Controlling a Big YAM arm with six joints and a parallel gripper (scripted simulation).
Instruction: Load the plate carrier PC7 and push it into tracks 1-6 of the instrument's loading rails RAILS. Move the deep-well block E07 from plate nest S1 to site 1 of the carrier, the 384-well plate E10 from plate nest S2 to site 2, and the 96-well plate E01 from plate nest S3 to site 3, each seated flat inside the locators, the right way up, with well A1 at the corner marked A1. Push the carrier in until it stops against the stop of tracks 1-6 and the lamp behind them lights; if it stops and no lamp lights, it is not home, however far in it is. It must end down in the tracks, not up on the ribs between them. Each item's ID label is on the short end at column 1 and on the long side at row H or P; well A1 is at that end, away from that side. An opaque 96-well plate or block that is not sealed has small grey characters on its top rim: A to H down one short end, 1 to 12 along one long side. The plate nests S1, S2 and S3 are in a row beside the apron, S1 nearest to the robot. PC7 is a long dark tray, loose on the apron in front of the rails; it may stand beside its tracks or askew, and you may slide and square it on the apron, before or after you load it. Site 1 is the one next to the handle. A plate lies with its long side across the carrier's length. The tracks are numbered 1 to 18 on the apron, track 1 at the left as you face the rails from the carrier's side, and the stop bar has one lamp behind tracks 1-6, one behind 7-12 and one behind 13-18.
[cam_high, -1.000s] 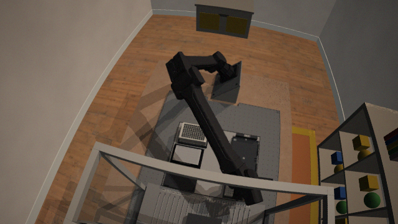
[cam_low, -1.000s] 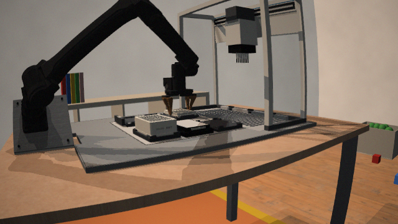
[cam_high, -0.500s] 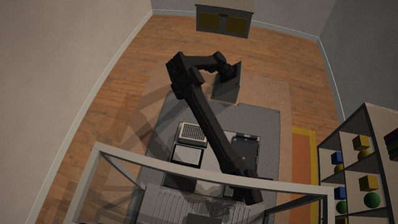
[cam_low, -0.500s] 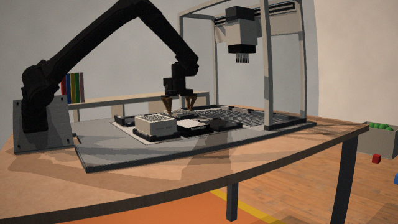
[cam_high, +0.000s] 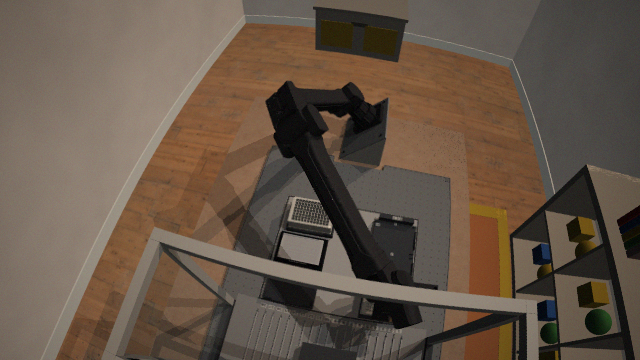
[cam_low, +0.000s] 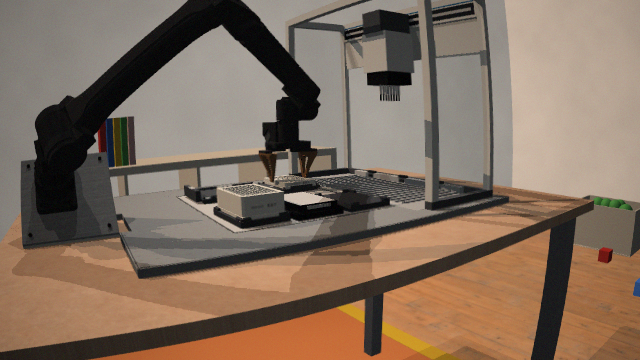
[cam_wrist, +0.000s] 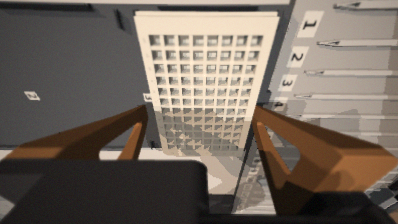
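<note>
My hand is 1 cm to the right of the 96-well plate E01 and 1 cm above it. Also, from my hand: nest S3 (1 cm ahead, 26 cm to the right, 2 cm below); then dark carrier PC7 (10 cm behind, 1 cm to the left, 1 cm below); then nest S2 (11 cm behind, 26 cm to the right, 2 cm below).
</note>
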